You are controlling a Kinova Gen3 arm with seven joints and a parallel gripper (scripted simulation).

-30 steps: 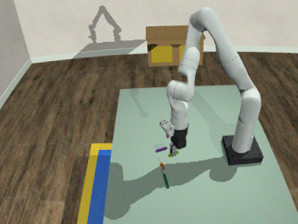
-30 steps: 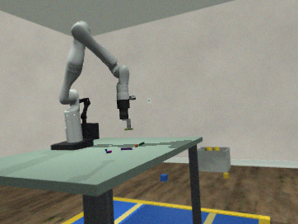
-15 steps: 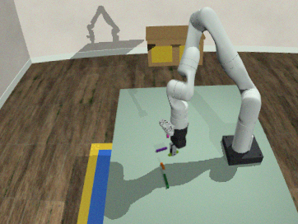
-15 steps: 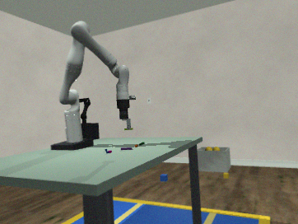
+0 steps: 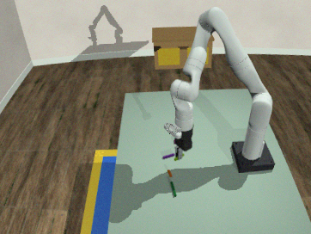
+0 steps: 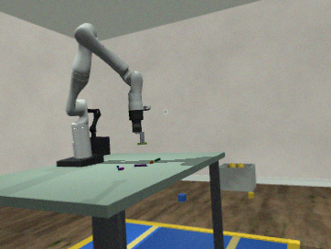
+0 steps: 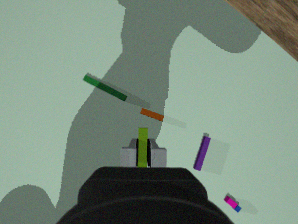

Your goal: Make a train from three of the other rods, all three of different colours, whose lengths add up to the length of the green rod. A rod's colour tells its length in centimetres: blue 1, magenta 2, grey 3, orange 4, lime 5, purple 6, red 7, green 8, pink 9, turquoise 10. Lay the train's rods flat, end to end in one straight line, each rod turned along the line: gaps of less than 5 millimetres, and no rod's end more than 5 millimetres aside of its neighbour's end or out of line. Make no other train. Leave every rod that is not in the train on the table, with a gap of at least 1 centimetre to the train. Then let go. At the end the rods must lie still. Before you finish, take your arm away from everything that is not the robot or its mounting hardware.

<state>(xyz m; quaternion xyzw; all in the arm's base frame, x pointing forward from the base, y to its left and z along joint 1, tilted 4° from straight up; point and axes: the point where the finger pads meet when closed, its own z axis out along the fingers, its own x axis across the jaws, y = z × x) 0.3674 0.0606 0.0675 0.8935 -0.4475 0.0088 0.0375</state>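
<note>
My gripper is now 20 cm to the left of the magenta rod, 11 cm above it and 1 cm short of it. The rest, counted from my hand: orange rod: 11 cm below, 4 cm ahead, 1 cm to the left; lime rod: 1 cm below; green rod: 11 cm below, 10 cm to the left, 3 cm ahead.
</note>
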